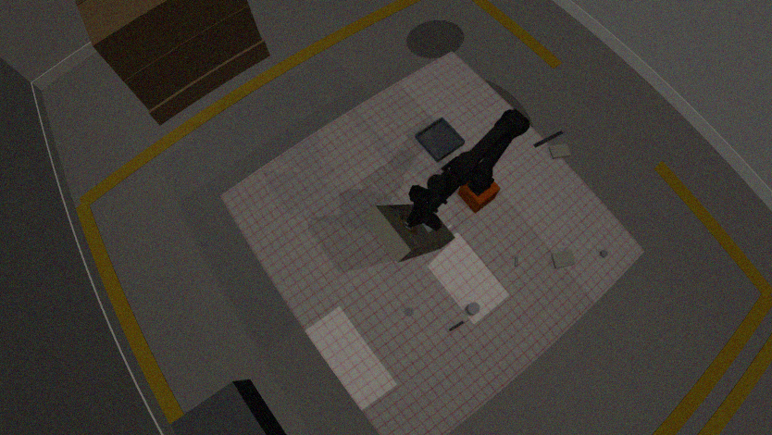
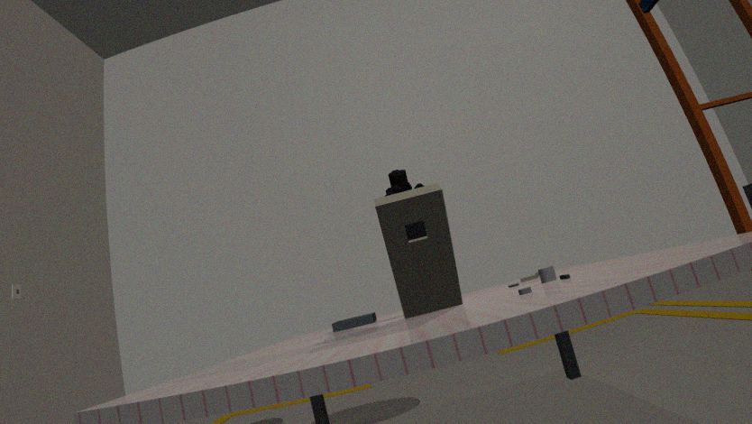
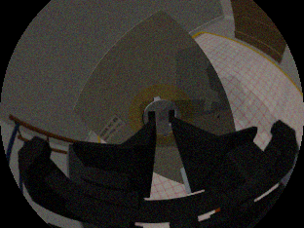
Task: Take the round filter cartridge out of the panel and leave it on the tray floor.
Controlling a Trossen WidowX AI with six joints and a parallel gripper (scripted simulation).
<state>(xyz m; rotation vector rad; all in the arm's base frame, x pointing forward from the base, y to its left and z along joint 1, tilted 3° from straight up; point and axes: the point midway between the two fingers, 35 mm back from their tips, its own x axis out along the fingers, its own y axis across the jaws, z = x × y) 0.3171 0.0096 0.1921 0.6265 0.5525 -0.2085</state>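
Now: gripper tip 2 cm short of the round filter cartridge and 1 cm above it. The rest, counted from my gripper tip: dark bar: 4 cm ahead, 36 cm to the left, 26 cm below; service panel: 3 cm behind, 8 cm below; tray: 40 cm behind, 28 cm to the right, 25 cm below.
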